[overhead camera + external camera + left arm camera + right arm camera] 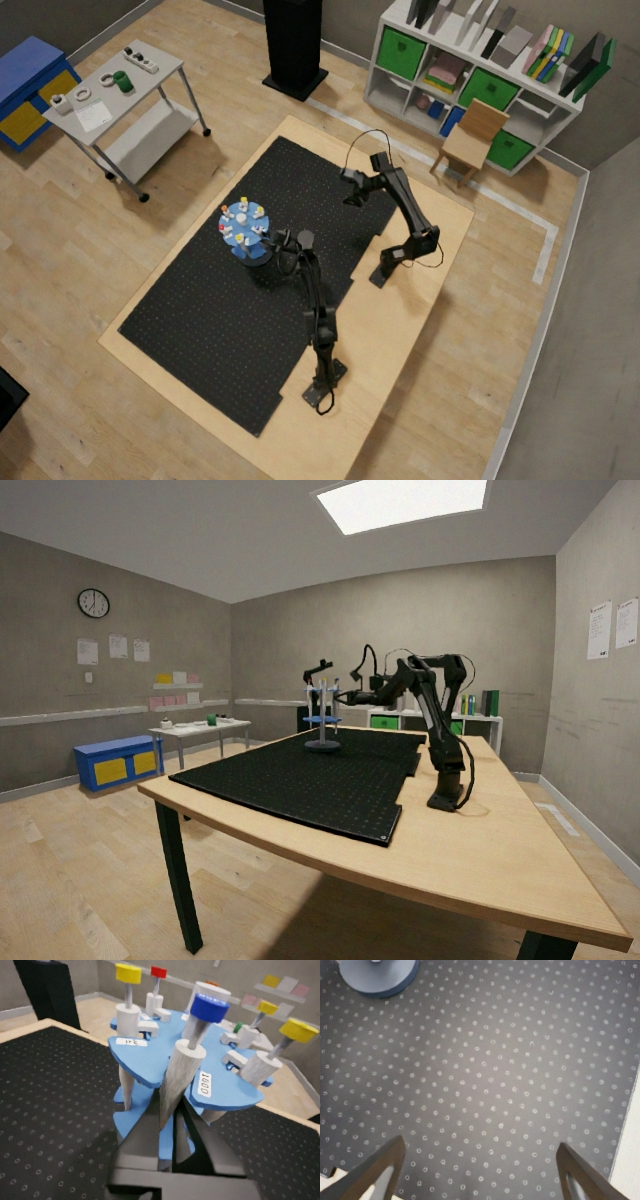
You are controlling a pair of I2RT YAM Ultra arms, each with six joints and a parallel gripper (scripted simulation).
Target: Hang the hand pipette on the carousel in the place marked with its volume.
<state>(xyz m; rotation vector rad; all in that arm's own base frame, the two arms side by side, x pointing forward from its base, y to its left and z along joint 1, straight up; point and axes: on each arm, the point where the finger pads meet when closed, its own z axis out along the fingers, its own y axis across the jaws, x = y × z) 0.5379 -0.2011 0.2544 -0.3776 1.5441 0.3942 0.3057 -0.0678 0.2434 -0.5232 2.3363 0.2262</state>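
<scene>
Now: left hand 10 mm short of the white hand pipette and 30 mm above it.
</scene>
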